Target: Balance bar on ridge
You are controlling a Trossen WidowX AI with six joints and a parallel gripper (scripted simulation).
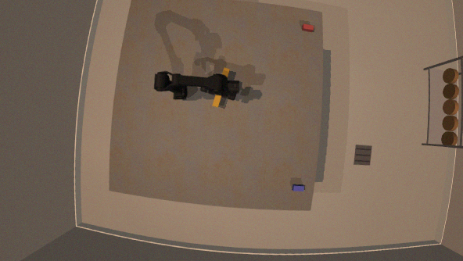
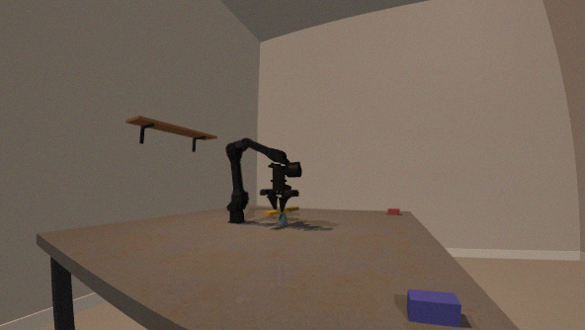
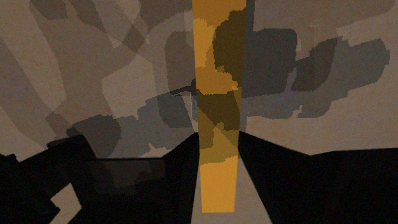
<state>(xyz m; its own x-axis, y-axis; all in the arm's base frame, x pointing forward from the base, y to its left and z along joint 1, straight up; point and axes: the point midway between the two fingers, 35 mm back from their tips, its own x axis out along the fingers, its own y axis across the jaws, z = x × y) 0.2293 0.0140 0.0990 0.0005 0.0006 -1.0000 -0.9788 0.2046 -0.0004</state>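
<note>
Now: gripper tip 1 cm short of the bar and 3 cm to the right of it. Round my gripper tip: red block (51 cm ahead, 49 cm to the left, 5 cm below); purple block (51 cm ahead, 51 cm to the right, 5 cm below).
</note>
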